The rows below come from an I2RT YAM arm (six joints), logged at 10 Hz.
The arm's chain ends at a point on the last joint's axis. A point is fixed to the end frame.
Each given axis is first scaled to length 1.
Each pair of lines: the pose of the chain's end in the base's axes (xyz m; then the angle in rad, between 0 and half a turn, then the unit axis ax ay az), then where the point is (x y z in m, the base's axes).
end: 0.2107 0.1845 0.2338 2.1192 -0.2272 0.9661 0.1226
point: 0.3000 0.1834 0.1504
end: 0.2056 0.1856 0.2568 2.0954 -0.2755 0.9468 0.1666
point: 0.2970 0.1973 0.1766
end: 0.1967 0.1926 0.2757 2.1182 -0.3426 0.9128 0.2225
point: 0.2850 0.2208 0.1961
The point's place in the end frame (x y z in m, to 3 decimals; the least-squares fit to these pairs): 0.033 -0.039 0.111
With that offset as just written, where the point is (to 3 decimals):
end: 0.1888 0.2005 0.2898 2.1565 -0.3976 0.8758 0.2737
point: 0.271 0.243 0.210
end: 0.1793 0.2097 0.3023 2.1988 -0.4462 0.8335 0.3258
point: 0.253 0.267 0.223
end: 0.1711 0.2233 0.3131 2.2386 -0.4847 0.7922 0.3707
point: 0.236 0.292 0.235
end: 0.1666 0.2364 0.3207 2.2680 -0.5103 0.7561 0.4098
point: 0.223 0.314 0.245
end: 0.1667 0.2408 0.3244 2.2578 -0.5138 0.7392 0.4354
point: 0.220 0.324 0.252
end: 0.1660 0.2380 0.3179 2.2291 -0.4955 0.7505 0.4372
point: 0.223 0.320 0.248
